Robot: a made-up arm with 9 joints.
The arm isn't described. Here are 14 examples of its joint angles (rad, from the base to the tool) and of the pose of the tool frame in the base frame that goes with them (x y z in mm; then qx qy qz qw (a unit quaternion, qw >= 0)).
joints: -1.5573 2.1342 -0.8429 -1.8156 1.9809 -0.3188 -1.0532 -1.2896 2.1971
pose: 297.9 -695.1 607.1 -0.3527 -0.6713 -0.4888 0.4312
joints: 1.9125 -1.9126 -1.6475 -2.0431 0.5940 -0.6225 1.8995 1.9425 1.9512
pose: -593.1 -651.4 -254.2 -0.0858 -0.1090 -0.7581 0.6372
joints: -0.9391 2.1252 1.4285 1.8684 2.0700 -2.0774 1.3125 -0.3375 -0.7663
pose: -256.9 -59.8 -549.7 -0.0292 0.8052 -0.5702 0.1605
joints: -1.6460 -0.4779 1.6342 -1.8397 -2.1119 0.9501 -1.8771 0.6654 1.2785
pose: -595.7 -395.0 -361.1 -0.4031 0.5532 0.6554 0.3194
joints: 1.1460 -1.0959 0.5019 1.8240 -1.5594 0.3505 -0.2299 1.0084 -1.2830
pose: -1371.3 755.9 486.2 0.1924 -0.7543 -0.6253 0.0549
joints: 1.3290 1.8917 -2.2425 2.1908 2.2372 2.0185 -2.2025 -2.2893 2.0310
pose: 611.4 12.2 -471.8 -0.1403 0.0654 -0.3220 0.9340
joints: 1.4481 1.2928 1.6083 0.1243 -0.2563 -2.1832 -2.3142 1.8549 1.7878
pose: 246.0 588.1 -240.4 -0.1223 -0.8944 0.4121 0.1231
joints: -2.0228 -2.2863 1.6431 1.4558 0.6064 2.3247 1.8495 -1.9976 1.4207
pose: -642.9 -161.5 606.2 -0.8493 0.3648 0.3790 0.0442
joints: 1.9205 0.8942 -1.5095 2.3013 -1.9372 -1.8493 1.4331 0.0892 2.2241
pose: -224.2 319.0 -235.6 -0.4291 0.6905 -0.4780 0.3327
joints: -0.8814 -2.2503 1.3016 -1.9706 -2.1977 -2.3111 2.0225 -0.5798 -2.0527
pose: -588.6 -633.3 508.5 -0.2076 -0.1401 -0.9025 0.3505
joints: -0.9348 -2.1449 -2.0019 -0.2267 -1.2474 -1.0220 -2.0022 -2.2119 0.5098
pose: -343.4 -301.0 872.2 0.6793 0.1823 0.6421 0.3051
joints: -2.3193 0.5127 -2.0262 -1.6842 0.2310 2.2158 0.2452 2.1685 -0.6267
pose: -304.1 -887.7 110.2 -0.1974 0.0500 -0.9786 0.0293
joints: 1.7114 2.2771 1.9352 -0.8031 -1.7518 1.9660 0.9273 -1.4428 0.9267
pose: -179.0 -355.0 192.8 -0.6156 0.6914 0.3649 0.0993
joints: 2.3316 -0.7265 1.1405 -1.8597 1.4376 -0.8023 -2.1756 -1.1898 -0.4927
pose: -1081.9 -371.8 478.3 0.8609 -0.0818 -0.4181 0.2781
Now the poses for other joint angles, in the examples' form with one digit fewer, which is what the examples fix.
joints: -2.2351 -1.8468 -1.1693 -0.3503 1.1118 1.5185 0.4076 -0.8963 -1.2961
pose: -1089 -453 -262 0.822 -0.536 0.135 0.137
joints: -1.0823 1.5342 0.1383 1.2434 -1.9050 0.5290 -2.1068 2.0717 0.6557
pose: 598 -577 -48 -0.649 -0.431 -0.522 0.347
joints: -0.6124 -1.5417 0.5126 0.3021 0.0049 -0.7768 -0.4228 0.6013 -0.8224
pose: -1131 572 -579 -0.499 0.204 0.618 0.572
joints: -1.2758 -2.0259 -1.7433 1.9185 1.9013 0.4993 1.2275 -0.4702 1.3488
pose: -405 -368 792 0.943 0.255 -0.143 0.162
